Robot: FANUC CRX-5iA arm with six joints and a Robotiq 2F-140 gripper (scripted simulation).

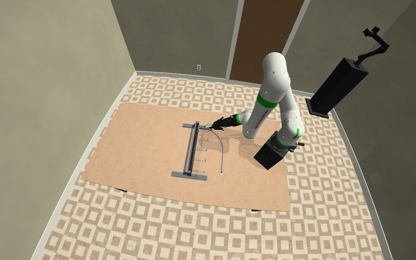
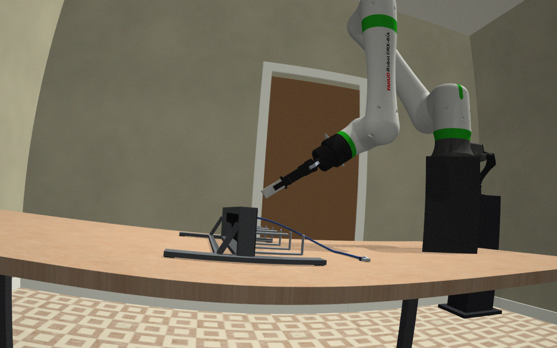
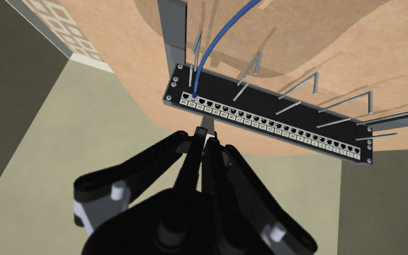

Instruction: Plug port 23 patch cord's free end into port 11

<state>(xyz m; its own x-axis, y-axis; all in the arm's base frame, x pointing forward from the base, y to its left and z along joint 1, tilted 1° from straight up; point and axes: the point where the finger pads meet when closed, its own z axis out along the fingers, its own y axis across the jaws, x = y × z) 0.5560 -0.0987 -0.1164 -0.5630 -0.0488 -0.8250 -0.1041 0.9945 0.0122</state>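
Now: the plug 33 cm to the left of my hand, 18 cm behind it and 16 cm below it.
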